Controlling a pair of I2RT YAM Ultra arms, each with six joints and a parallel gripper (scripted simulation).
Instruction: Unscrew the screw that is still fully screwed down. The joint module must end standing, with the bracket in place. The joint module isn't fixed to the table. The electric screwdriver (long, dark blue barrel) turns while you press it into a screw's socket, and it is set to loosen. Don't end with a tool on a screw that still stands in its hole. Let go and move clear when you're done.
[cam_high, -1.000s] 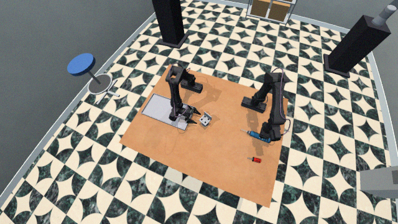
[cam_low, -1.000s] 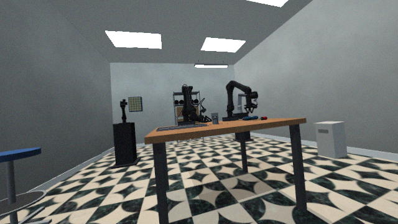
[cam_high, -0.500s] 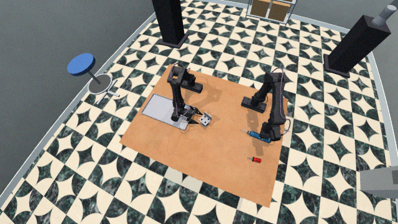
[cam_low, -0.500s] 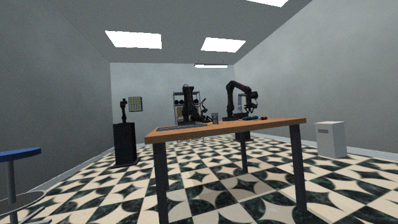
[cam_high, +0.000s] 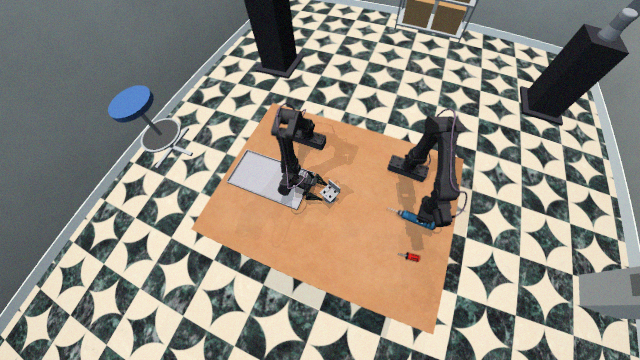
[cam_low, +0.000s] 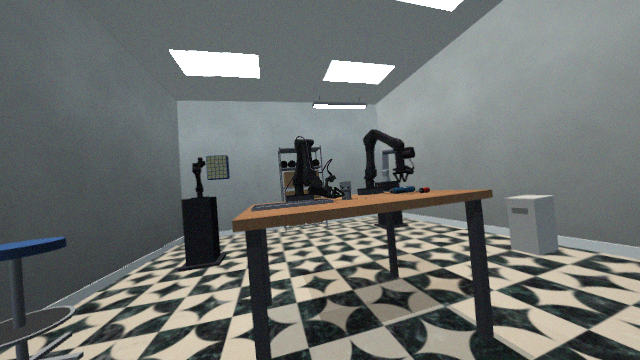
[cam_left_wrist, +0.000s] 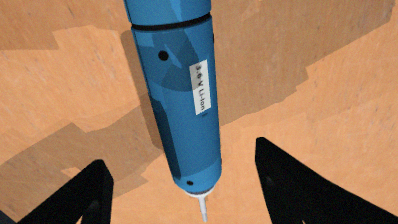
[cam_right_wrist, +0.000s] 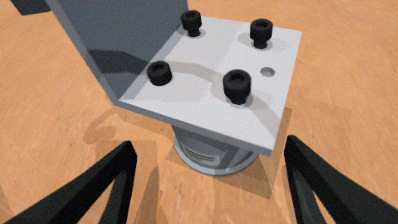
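Now: the round joint module 10 mm ahead of my right hand and 30 mm to the left of it. Round my right hand: grey mat (10 mm ahead, 300 mm to the right, 30 mm below); grey bracket (30 mm to the left, 40 mm above); screw (10 mm ahead, 10 mm to the left, 40 mm above).
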